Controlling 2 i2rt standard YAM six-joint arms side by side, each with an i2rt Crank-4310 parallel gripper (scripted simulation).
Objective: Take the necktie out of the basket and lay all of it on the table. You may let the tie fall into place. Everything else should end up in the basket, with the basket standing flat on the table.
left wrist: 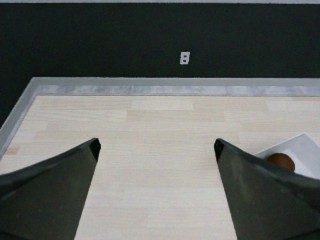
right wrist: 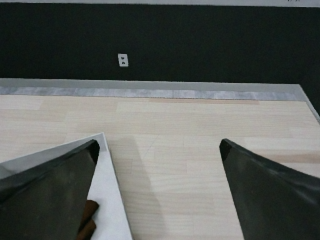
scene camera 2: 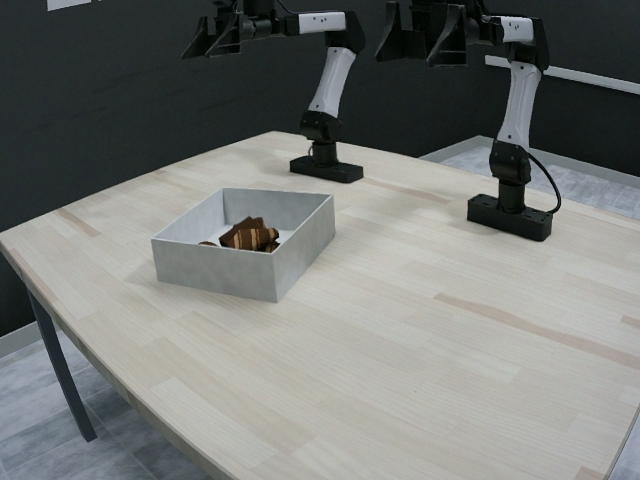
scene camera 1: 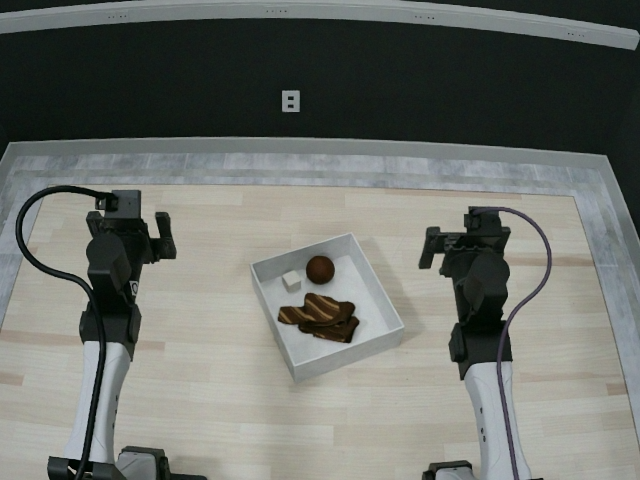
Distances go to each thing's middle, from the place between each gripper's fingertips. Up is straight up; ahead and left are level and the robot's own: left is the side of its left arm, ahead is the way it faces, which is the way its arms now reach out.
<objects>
I see my right gripper [scene camera 1: 452,229] 36 cm above the grey basket [scene camera 2: 305,221], 21 cm to the right of it and 6 cm short of it.
The grey basket is 60 mm ahead of my left hand [scene camera 2: 400,61], 320 mm to the right of it and 360 mm below it.
</objects>
